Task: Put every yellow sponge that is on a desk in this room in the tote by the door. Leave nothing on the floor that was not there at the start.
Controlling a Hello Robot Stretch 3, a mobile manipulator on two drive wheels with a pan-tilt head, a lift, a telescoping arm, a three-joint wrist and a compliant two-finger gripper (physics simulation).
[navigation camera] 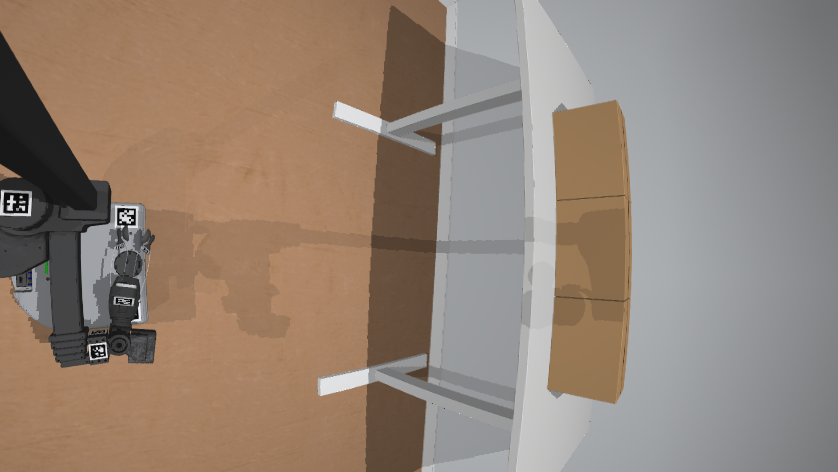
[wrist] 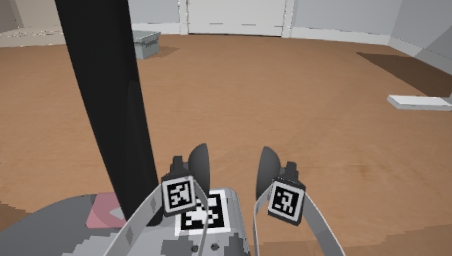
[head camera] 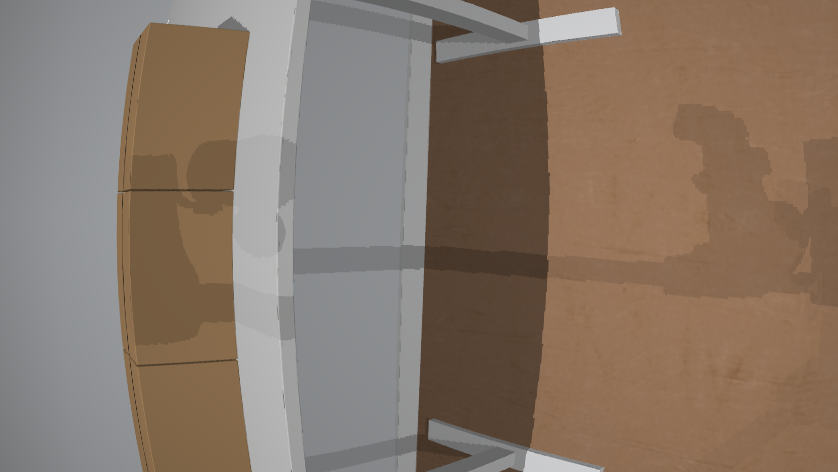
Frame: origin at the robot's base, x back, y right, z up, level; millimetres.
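Seen in the pictures: gripper, fingertip midpoint: (navigation camera: 137, 227) (wrist: 234, 163); robot's base, link origin: (navigation camera: 127, 261).
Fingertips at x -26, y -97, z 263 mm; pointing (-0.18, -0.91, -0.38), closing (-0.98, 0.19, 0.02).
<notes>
Offsets run from my fingertips to a thing's top centre. Level surfaces: height alone.
A white desk @(dz +688 mm) (head camera: 263, 381) (navigation camera: 540, 175) stands against the wall, shown sideways in the head and navigation views. No yellow sponge shows in any view; the desk top behind the boxes is hidden. The grey tote @(dx +409, dy -1302, dz -142 mm) (wrist: 146, 48) stands on the floor far off at the upper left of the wrist view, partly hidden by the black mast, left of the white door (wrist: 235, 15). My gripper (navigation camera: 136, 235) (wrist: 234, 163) is open and empty, its fingertips apart, low over my own base and well away from the desk.
Three brown boxes @(dx -861, dy +322, dz +868 mm) (head camera: 187, 105) @(dx -905, dy -180, dz +868 mm) (navigation camera: 589, 152) stand in a row on the desk. Its white feet (head camera: 577, 26) (navigation camera: 358, 117) (wrist: 419, 103) reach out over the brown floor @(dz -263 mm) (head camera: 633, 363) (navigation camera: 234, 410) (wrist: 320, 125). The black mast (wrist: 107, 100) crosses the left of the wrist view.
</notes>
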